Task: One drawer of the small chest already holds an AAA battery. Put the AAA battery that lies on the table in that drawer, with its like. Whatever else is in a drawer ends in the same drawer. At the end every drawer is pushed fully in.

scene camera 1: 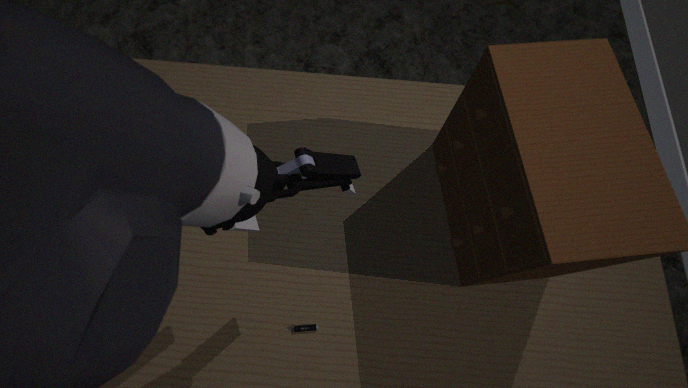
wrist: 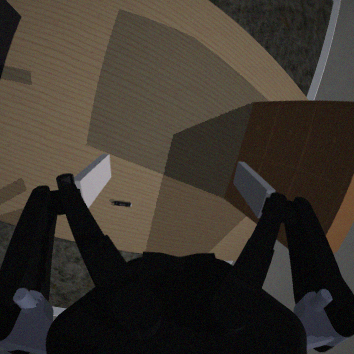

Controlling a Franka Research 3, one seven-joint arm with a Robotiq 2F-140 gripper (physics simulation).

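A small dark AAA battery (scene camera 1: 305,328) (wrist: 121,203) lies on its side on the wooden table, in front of the chest and off to one side. The brown wooden chest (scene camera 1: 600,150) (wrist: 295,145) stands at the right of both views. Its dark front shows drawer seams, and small knobs show in the scene view. No drawer is seen standing out. The drawers' contents are hidden. My gripper (scene camera 1: 302,207) (wrist: 173,168) is open and empty, high above the table, between the arm and the chest front. The battery is well apart from the fingers.
The wooden table (scene camera 1: 410,107) (wrist: 45,115) carries broad shadows in front of and beside the chest. The large dark arm covers the left of the scene view. A pale grey edge (scene camera 1: 655,100) runs behind the chest.
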